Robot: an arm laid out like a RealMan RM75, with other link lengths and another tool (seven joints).
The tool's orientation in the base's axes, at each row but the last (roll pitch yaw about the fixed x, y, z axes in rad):
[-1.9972, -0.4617, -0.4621]
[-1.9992, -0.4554, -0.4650]
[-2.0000, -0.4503, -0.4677]
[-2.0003, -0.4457, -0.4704]
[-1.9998, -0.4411, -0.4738]
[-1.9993, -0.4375, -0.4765]
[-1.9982, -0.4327, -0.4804]
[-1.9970, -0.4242, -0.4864]
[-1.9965, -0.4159, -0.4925]
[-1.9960, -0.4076, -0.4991]
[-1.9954, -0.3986, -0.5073]
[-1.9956, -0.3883, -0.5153]
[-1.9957, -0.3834, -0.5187]
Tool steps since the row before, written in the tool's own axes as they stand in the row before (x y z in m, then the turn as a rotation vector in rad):
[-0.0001, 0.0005, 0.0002, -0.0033, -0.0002, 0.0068]
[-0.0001, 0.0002, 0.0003, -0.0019, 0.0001, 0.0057]
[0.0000, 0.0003, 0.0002, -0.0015, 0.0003, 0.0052]
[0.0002, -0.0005, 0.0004, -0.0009, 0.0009, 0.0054]
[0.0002, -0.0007, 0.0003, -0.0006, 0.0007, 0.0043]
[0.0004, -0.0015, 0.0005, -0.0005, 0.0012, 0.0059]
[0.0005, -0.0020, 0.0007, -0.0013, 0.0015, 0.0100]
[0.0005, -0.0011, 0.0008, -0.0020, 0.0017, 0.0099]
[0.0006, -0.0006, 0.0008, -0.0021, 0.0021, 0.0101]
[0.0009, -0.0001, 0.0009, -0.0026, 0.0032, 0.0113]
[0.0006, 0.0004, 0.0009, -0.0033, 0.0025, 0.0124]
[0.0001, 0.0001, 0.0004, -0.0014, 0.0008, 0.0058]
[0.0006, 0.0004, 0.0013, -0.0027, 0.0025, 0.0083]
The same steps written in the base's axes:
[0.0001, -0.0001, -0.0005, 0.0012, 0.0064, -0.0038]
[0.0001, 0.0001, -0.0003, 0.0017, 0.0049, -0.0030]
[0.0002, 0.0000, -0.0003, 0.0018, 0.0042, -0.0028]
[0.0003, 0.0005, 0.0003, 0.0025, 0.0038, -0.0032]
[0.0002, 0.0005, 0.0005, 0.0021, 0.0030, -0.0024]
[0.0004, 0.0010, 0.0012, 0.0032, 0.0038, -0.0034]
[0.0005, 0.0014, 0.0016, 0.0049, 0.0070, -0.0055]
[0.0007, 0.0010, 0.0008, 0.0043, 0.0071, -0.0060]
[0.0009, 0.0006, 0.0004, 0.0044, 0.0071, -0.0064]
[0.0012, 0.0003, 0.0001, 0.0048, 0.0076, -0.0080]
[0.0011, 0.0002, -0.0004, 0.0048, 0.0091, -0.0081]
[0.0003, 0.0002, -0.0002, 0.0023, 0.0044, -0.0034]
[0.0013, 0.0004, -0.0006, 0.0029, 0.0059, -0.0063]

